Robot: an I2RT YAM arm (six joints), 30 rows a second.
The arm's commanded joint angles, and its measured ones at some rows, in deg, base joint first. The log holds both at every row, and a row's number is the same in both.
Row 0, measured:
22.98, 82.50, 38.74, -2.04, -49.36, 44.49
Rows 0 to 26, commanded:
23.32, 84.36, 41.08, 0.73, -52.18, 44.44
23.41, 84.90, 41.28, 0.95, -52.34, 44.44
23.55, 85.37, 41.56, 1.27, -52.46, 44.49
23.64, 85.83, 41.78, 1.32, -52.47, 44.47
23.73, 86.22, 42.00, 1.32, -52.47, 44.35
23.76, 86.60, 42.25, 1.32, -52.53, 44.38
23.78, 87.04, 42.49, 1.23, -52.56, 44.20
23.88, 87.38, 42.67, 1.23, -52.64, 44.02
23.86, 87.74, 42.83, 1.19, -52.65, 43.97
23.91, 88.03, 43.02, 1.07, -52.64, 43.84
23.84, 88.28, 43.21, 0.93, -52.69, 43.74
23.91, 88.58, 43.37, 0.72, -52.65, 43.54
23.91, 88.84, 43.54, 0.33, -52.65, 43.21
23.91, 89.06, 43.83, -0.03, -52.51, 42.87
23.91, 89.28, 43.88, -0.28, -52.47, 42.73
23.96, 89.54, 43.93, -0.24, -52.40, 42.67
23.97, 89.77, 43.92, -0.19, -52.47, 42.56
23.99, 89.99, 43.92, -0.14, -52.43, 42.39
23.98, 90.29, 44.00, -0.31, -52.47, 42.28
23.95, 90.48, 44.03, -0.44, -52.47, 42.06
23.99, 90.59, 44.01, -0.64, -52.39, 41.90
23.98, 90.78, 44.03, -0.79, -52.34, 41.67
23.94, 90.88, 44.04, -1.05, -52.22, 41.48
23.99, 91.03, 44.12, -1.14, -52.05, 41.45
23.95, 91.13, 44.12, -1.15, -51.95, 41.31
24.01, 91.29, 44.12, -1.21, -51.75, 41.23
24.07, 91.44, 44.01, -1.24, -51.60, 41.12
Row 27, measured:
23.46, 90.30, 42.41, -0.67, -50.57, 42.68
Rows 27 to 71, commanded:
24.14, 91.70, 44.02, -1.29, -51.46, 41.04
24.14, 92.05, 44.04, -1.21, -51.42, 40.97
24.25, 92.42, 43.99, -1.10, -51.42, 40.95
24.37, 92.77, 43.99, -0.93, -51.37, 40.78
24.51, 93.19, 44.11, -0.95, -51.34, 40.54
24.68, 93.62, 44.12, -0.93, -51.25, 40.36
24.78, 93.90, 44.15, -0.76, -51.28, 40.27
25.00, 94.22, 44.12, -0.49, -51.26, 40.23
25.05, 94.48, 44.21, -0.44, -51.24, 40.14
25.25, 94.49, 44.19, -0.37, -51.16, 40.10
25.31, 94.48, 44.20, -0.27, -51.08, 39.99
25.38, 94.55, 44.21, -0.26, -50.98, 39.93
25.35, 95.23, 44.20, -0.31, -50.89, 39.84
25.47, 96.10, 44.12, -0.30, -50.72, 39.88
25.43, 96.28, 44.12, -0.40, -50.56, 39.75
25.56, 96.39, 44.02, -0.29, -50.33, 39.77
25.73, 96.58, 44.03, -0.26, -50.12, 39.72
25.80, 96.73, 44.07, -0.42, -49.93, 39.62
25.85, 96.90, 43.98, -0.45, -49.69, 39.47
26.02, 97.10, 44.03, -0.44, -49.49, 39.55
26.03, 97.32, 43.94, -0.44, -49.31, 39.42
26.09, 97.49, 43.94, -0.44, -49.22, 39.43
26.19, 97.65, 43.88, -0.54, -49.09, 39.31
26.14, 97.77, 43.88, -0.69, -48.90, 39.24
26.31, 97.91, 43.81, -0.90, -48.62, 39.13
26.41, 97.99, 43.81, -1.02, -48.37, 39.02
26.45, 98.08, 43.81, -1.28, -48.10, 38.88
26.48, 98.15, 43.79, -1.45, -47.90, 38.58
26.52, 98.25, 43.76, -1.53, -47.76, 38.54
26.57, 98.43, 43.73, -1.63, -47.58, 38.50
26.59, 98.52, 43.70, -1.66, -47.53, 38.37
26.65, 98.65, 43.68, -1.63, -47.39, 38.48
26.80, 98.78, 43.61, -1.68, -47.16, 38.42
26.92, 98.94, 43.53, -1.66, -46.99, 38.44
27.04, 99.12, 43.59, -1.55, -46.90, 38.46
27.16, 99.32, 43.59, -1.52, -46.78, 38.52
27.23, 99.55, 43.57, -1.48, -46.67, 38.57
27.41, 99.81, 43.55, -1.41, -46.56, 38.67
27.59, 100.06, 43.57, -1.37, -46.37, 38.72
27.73, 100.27, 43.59, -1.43, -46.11, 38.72
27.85, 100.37, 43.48, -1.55, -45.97, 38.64
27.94, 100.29, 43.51, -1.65, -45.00, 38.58
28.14, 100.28, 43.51, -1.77, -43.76, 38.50
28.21, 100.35, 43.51, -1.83, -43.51, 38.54
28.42, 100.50, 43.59, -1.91, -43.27, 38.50
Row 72, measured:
25.63, 97.95, 43.66, 2.22, -49.54, 39.33
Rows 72 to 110, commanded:
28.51, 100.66, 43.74, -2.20, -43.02, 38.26
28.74, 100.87, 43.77, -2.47, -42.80, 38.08
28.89, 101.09, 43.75, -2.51, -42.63, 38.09
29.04, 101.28, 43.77, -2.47, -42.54, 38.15
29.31, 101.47, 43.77, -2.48, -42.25, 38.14
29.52, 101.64, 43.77, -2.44, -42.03, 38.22
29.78, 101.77, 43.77, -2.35, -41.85, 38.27
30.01, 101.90, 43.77, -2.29, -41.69, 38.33
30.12, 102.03, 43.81, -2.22, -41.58, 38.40
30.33, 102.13, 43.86, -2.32, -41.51, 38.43
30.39, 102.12, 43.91, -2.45, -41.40, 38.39
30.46, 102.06, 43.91, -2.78, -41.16, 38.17
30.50, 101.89, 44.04, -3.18, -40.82, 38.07
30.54, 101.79, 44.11, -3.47, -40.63, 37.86
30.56, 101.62, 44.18, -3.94, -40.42, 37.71
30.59, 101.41, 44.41, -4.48, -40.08, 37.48
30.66, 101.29, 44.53, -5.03, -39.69, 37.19
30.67, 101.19, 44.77, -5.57, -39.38, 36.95
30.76, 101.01, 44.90, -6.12, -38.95, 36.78
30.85, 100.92, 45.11, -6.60, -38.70, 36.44
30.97, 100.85, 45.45, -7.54, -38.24, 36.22
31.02, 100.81, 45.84, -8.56, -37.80, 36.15
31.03, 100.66, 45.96, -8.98, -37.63, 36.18
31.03, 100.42, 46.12, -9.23, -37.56, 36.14
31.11, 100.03, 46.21, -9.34, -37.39, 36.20
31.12, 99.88, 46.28, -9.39, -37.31, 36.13
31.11, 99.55, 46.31, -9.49, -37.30, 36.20
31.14, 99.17, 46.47, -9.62, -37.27, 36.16
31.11, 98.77, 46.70, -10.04, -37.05, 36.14
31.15, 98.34, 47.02, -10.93, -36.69, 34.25
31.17, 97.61, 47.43, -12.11, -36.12, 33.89
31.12, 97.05, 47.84, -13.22, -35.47, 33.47
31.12, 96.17, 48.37, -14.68, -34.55, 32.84
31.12, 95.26, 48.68, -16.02, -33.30, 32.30
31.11, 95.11, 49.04, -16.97, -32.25, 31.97
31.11, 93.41, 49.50, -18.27, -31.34, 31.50
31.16, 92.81, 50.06, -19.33, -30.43, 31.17
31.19, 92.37, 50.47, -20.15, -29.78, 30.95
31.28, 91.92, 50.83, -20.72, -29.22, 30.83
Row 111, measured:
30.61, 94.72, 48.29, -15.70, -32.58, 32.99
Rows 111 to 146, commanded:
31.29, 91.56, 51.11, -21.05, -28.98, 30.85
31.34, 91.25, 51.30, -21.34, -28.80, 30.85
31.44, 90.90, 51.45, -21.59, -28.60, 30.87
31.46, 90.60, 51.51, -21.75, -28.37, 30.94
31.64, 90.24, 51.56, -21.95, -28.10, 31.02
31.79, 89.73, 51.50, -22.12, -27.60, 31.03
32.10, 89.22, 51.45, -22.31, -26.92, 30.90
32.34, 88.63, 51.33, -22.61, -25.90, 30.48
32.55, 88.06, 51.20, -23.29, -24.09, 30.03
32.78, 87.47, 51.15, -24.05, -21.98, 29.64
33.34, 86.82, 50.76, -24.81, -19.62, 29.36
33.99, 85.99, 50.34, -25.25, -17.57, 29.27
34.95, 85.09, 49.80, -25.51, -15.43, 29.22
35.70, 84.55, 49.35, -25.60, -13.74, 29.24
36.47, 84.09, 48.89, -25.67, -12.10, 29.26
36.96, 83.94, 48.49, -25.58, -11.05, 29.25
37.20, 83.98, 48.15, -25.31, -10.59, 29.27
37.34, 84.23, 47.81, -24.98, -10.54, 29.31
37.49, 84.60, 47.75, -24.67, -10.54, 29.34
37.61, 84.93, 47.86, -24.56, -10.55, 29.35
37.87, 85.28, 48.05, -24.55, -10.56, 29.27
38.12, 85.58, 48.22, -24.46, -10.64, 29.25
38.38, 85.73, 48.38, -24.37, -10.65, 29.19
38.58, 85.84, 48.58, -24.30, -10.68, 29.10
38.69, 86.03, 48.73, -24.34, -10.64, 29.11
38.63, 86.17, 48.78, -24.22, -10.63, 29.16
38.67, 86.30, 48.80, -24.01, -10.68, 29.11
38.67, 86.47, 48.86, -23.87, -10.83, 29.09
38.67, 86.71, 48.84, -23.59, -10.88, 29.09
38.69, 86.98, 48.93, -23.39, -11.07, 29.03
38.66, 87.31, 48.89, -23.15, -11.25, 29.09
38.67, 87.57, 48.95, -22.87, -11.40, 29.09
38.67, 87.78, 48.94, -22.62, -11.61, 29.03
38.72, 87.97, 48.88, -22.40, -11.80, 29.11
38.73, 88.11, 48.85, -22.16, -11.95, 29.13
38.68, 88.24, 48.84, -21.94, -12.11, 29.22
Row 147, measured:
38.11, 87.31, 48.73, -22.72, -11.94, 29.89
